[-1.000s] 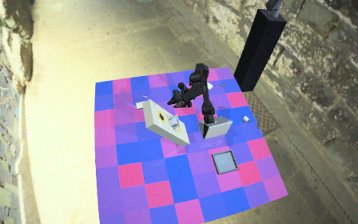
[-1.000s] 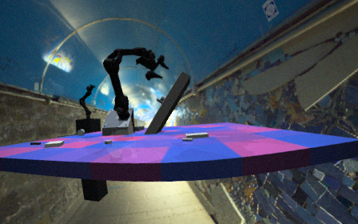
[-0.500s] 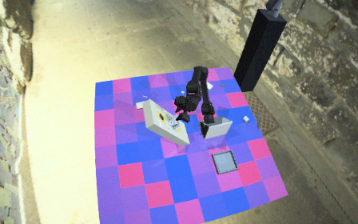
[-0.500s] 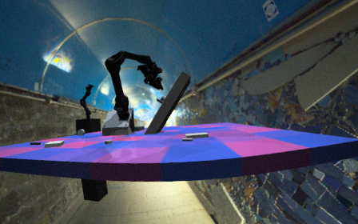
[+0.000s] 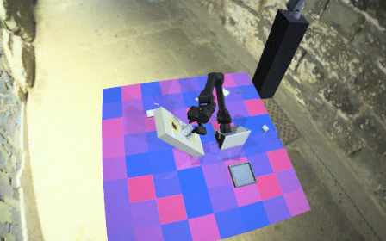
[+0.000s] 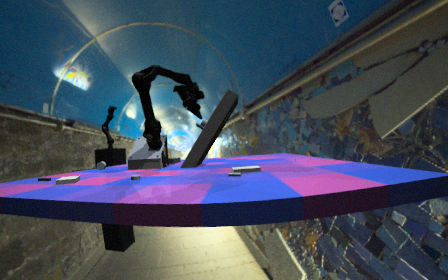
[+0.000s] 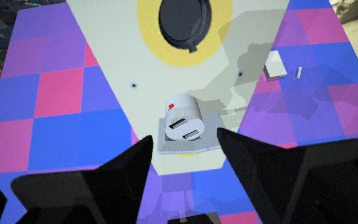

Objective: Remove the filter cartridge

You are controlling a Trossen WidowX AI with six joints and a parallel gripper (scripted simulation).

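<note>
Right now the round filter cartridge is 2 cm ahead of my gripper tip and 3 cm below it. The rest, counted from my gripper tip: grey tray 31 cm behind, 27 cm to the left, 24 cm below.
</note>
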